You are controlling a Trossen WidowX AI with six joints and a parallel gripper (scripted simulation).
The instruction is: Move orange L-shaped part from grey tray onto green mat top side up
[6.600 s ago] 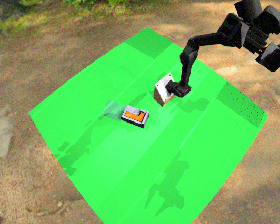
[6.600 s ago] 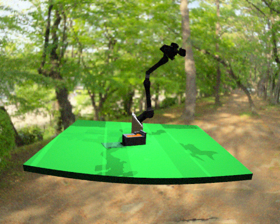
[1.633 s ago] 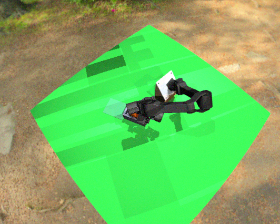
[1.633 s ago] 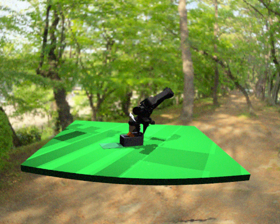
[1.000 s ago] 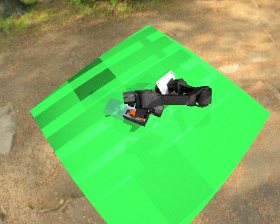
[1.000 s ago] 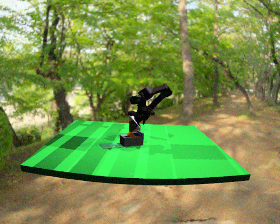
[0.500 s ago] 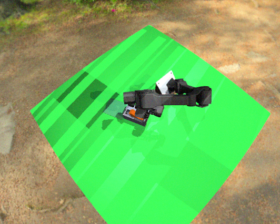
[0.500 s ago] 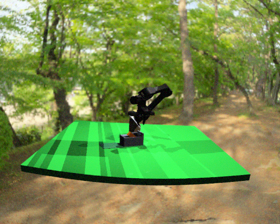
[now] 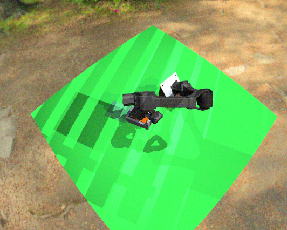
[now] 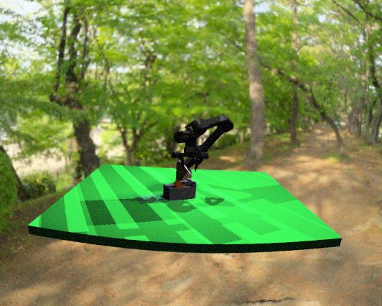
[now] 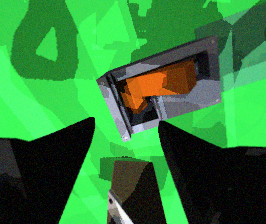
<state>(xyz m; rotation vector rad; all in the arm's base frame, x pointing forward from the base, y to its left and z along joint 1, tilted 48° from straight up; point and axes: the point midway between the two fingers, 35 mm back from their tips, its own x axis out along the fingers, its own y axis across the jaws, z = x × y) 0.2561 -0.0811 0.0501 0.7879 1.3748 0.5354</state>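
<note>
The orange L-shaped part lies 10 cm below my gripper tip and 3 cm to the right of it. From my gripper tip the other things lie so: pale green mat (20 cm to the right, 16 cm below, 5 cm ahead).
</note>
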